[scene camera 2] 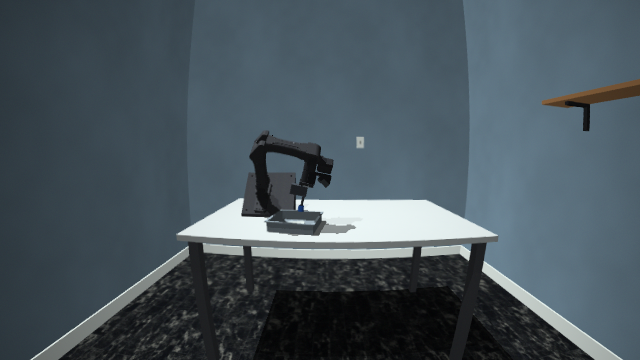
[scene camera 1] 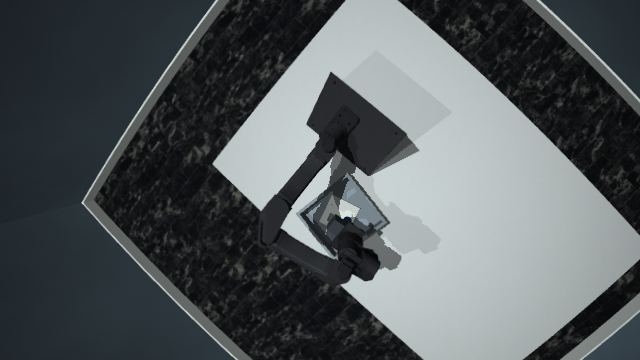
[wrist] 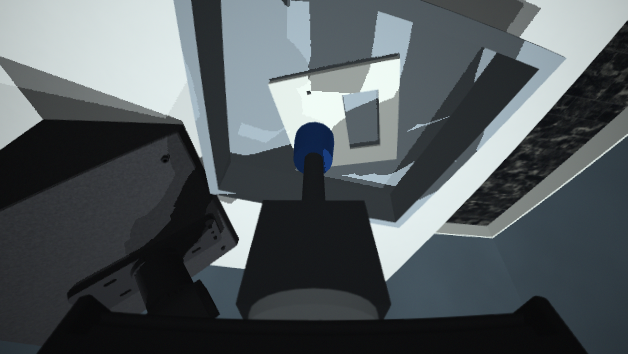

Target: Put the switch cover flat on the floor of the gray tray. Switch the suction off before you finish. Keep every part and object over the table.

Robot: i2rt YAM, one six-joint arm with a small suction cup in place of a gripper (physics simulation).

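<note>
The switch cover [scene camera 1: 350,206] [scene camera 2: 295,220] [wrist: 320,107], an off-white plate with a rectangular window, lies inside the gray tray [scene camera 1: 370,202] [scene camera 2: 292,228] [wrist: 207,75]. It looks flat on the tray floor, apart from the walls in the wrist view. My blue suction cup [scene camera 1: 347,219] [scene camera 2: 301,208] [wrist: 314,146] is off and holds nothing. It hangs above the cover, at about rim height or a little higher, and overlaps the cover's near left corner in the wrist view. The arm hides part of the cover in scene camera 1.
The tray stands on the white table [scene camera 1: 500,200] [scene camera 2: 400,220] [wrist: 100,40], near one table edge. The dark slanted mounting plate [scene camera 1: 370,135] [scene camera 2: 285,187] [wrist: 75,215] of the arm is close beside it. A wooden shelf [scene camera 2: 600,94] is on the right wall.
</note>
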